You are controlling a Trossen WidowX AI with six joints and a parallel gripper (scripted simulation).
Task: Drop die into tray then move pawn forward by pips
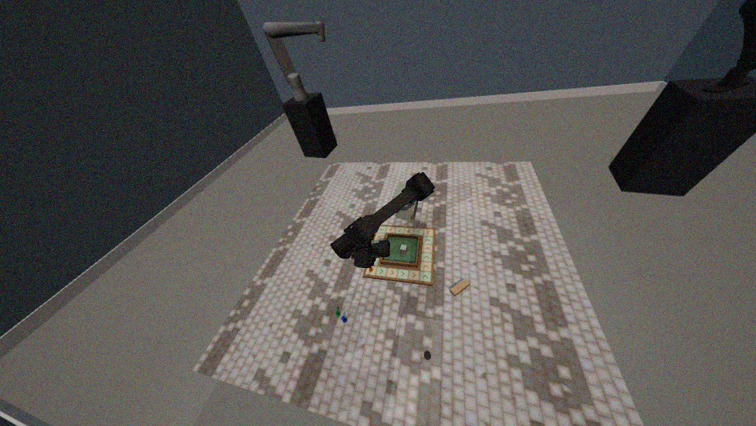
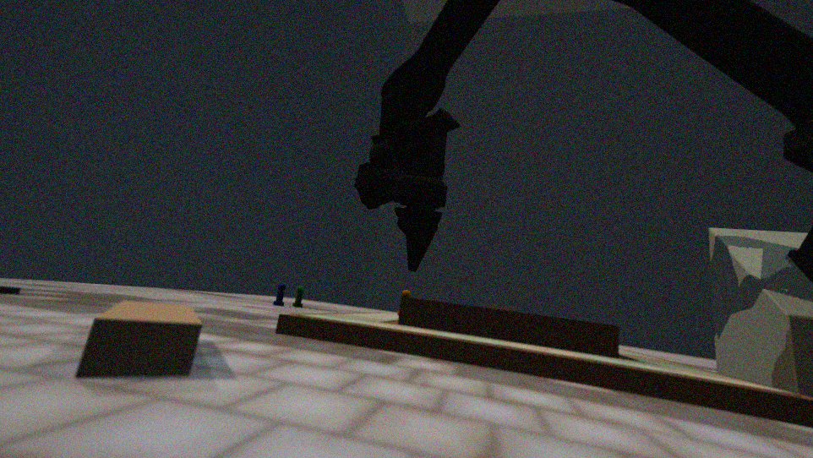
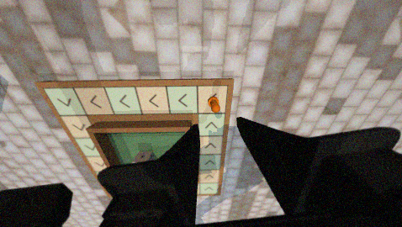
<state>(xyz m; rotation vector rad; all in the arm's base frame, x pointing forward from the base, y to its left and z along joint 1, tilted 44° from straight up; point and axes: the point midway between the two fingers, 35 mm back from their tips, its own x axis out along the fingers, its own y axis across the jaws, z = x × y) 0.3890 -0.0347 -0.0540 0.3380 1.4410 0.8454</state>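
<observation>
The orange pawn lies 50 mm below my gripper tip. Round my gripper tip: green pawn (210 mm ahead, 60 mm to the right, 60 mm below); then white die (120 mm behind, 110 mm to the left, 50 mm below); then green dice tray (120 mm behind, 90 mm to the left, 70 mm below).
</observation>
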